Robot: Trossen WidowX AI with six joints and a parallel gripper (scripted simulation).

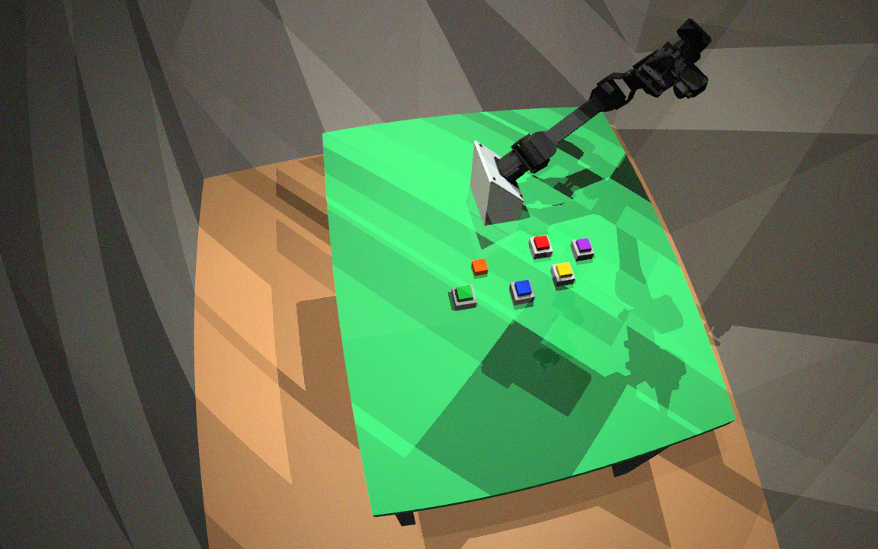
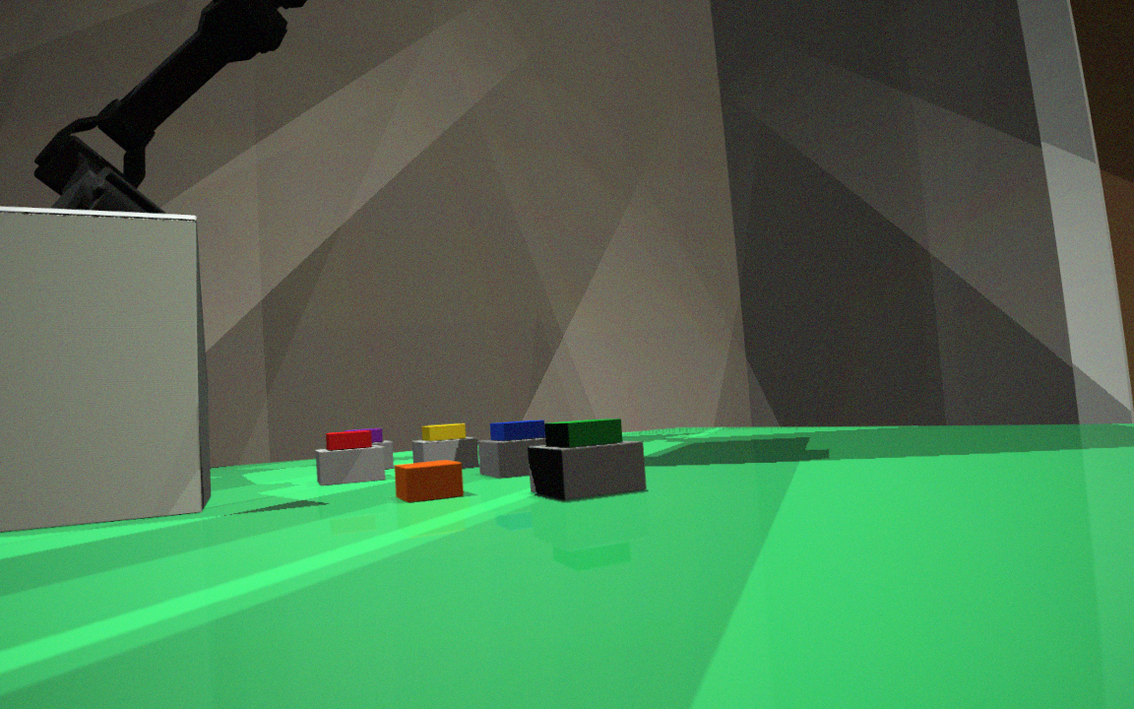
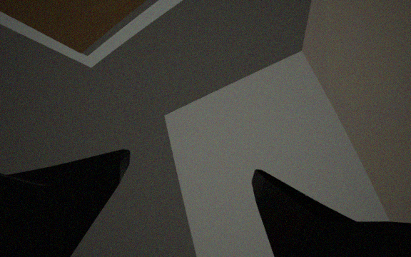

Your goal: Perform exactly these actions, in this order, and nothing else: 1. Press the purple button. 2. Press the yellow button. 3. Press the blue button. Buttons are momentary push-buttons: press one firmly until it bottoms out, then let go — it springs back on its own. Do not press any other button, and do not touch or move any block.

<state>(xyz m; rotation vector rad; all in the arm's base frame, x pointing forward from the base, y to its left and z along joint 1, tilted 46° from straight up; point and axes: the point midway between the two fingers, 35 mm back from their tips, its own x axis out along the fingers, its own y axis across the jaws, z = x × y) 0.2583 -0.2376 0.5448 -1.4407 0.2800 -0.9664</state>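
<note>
The yellow button is 20 mm ahead of my gripper tip, 110 mm to the right of it and 680 mm below it. The rest, counted from my gripper tip: blue button: 60 mm ahead, 230 mm to the right, 680 mm below; then orange block: 20 mm behind, 310 mm to the right, 700 mm below; then red button: 60 mm behind, 150 mm to the right, 680 mm below.
</note>
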